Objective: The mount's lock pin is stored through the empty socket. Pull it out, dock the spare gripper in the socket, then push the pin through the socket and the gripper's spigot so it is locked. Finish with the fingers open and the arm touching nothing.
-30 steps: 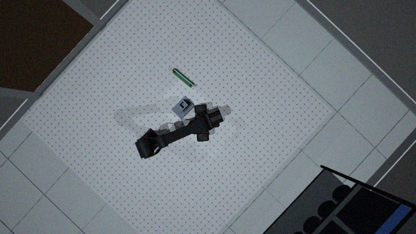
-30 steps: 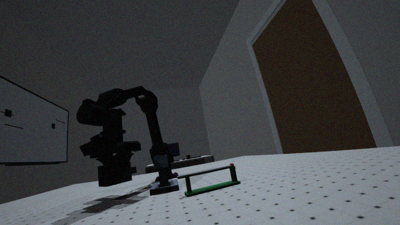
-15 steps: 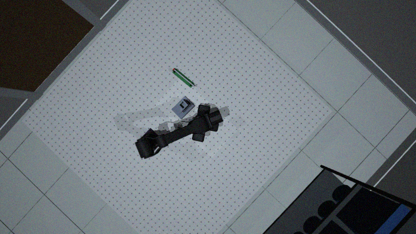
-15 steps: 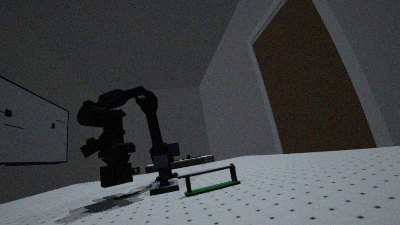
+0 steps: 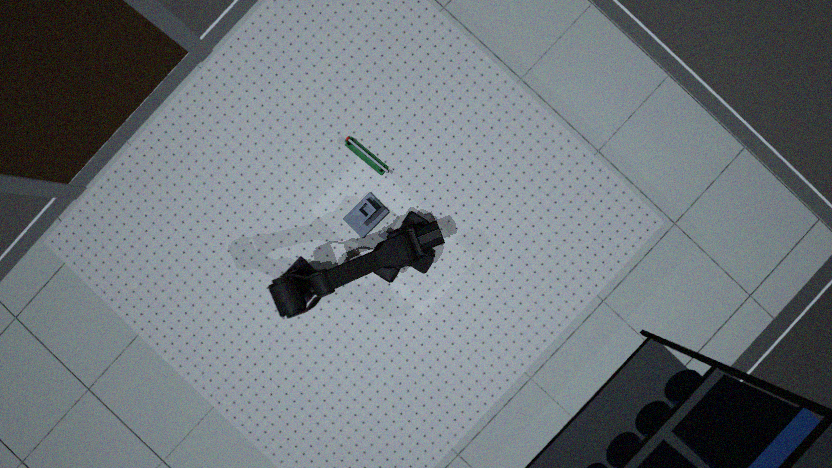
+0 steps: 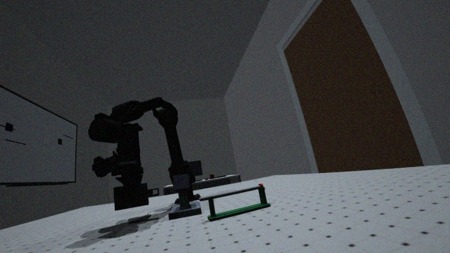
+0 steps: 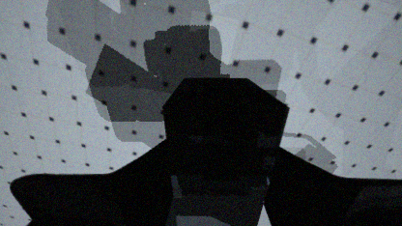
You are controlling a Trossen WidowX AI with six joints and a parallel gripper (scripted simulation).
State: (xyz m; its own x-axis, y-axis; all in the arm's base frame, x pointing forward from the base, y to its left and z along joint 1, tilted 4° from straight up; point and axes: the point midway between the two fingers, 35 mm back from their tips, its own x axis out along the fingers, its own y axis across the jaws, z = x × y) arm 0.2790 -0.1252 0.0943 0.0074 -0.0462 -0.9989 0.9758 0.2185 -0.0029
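Now: gripper tip 20 mm below the spare gripper and 10 mm to the right of it. The rest, counted from my gripper tip: green rack 260 mm to the left, 110 mm ahead, 30 mm below; then grey mount 140 mm to the left.
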